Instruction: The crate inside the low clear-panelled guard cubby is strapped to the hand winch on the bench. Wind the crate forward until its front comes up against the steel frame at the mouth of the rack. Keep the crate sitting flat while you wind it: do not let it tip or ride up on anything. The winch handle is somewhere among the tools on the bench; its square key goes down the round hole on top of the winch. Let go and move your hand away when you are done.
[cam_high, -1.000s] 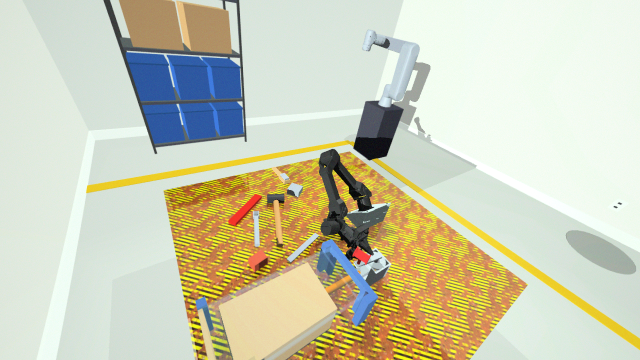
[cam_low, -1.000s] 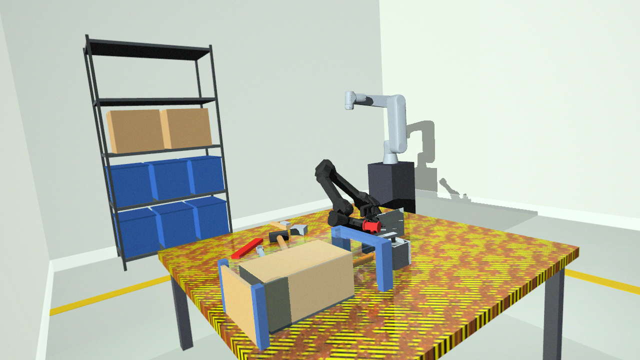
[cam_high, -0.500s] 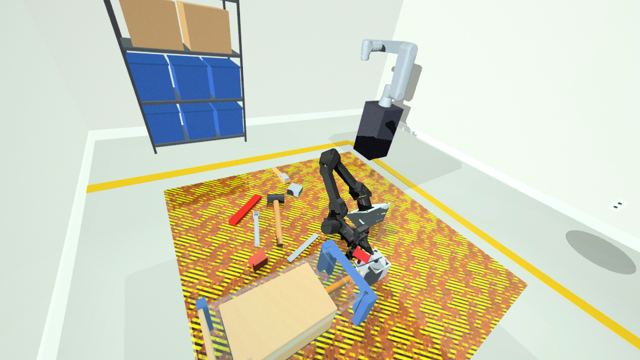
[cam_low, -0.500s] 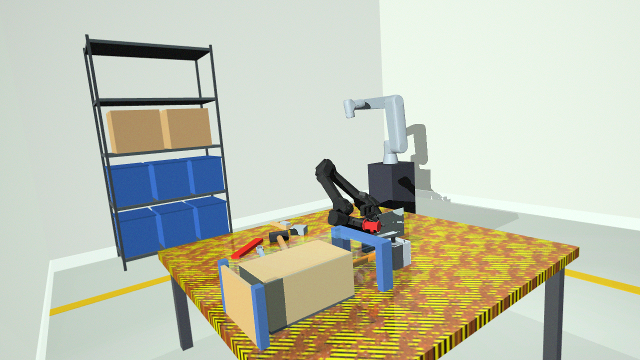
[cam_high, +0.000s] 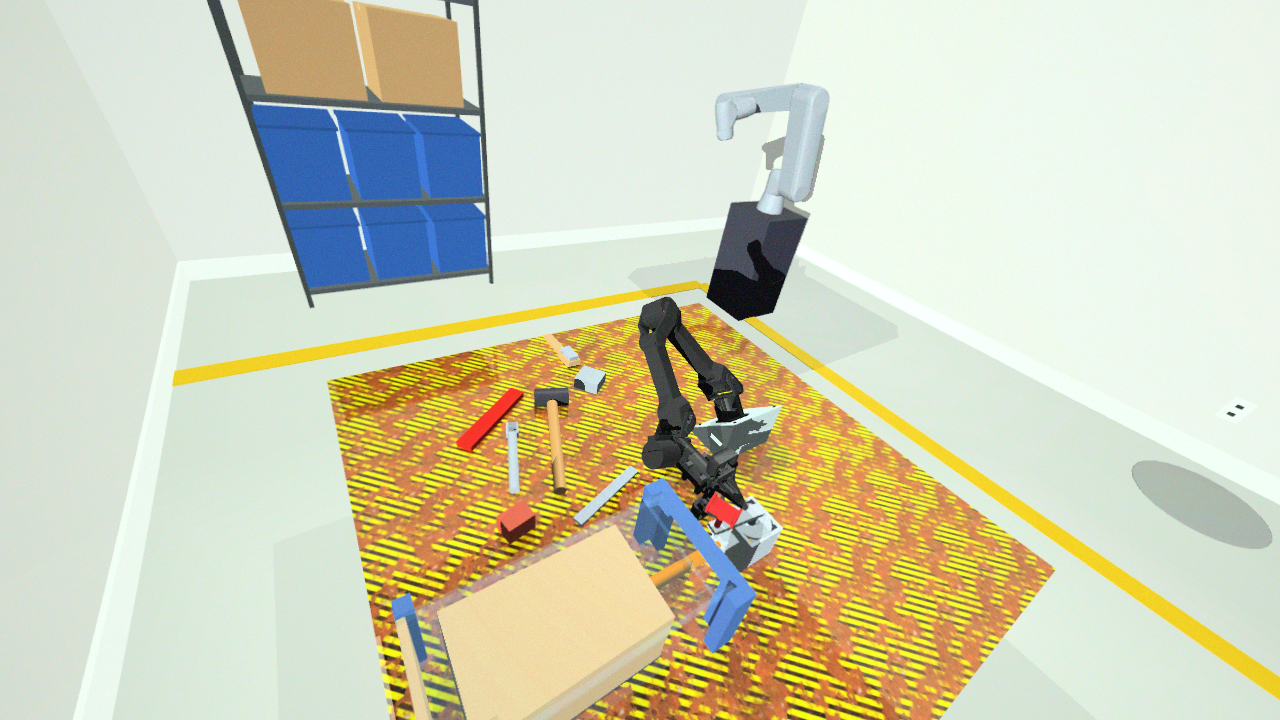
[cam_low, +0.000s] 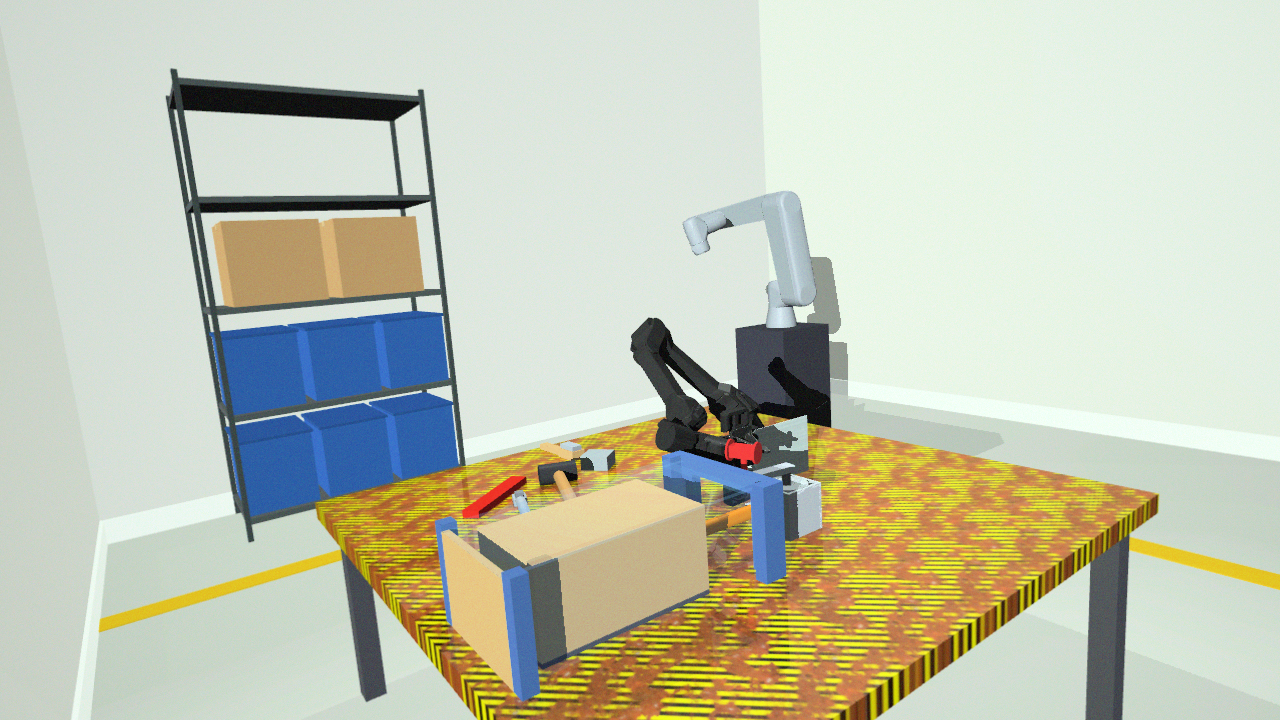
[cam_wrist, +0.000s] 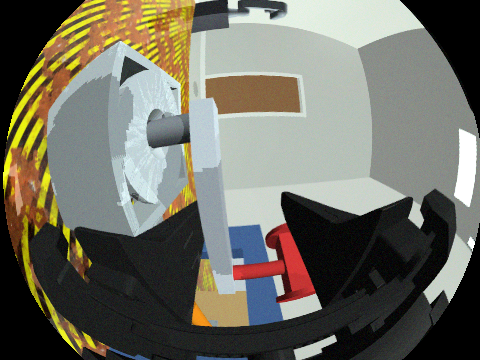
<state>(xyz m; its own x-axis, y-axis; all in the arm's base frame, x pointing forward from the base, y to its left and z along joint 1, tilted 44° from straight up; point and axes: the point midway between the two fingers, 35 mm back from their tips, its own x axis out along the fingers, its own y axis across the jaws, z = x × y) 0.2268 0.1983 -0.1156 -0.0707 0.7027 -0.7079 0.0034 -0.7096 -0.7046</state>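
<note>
My gripper tip is 1 cm short of the winch handle, 1 cm to the left of it and 1 cm above it. From my gripper tip the other things lie so: red grip (5 cm ahead, 1 cm to the right, 2 cm above); then blue steel frame (11 cm ahead, 3 cm below); then grey winch (6 cm behind, 1 cm to the right, 10 cm below).
</note>
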